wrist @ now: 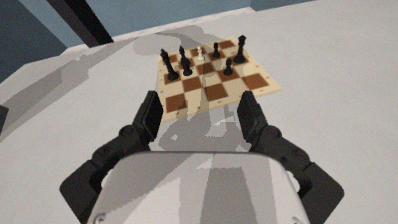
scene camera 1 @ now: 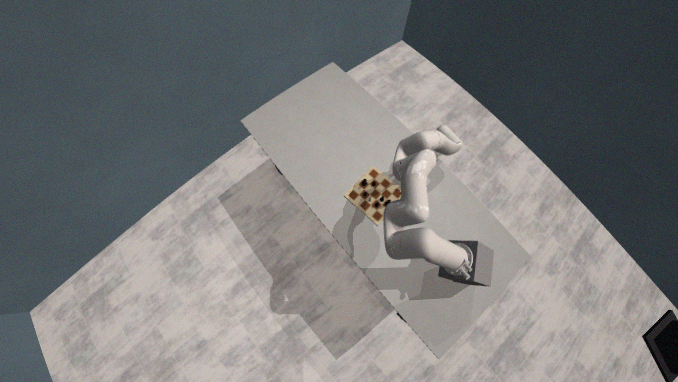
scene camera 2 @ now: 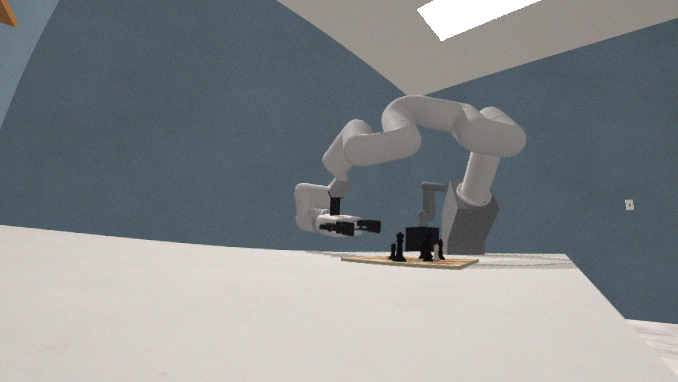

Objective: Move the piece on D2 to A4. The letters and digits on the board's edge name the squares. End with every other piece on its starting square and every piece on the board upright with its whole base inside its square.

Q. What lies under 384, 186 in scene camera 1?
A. A chessboard.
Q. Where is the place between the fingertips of my gripper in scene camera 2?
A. At 367, 228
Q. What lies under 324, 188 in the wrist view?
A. My gripper.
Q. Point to a chessboard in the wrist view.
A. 207, 88
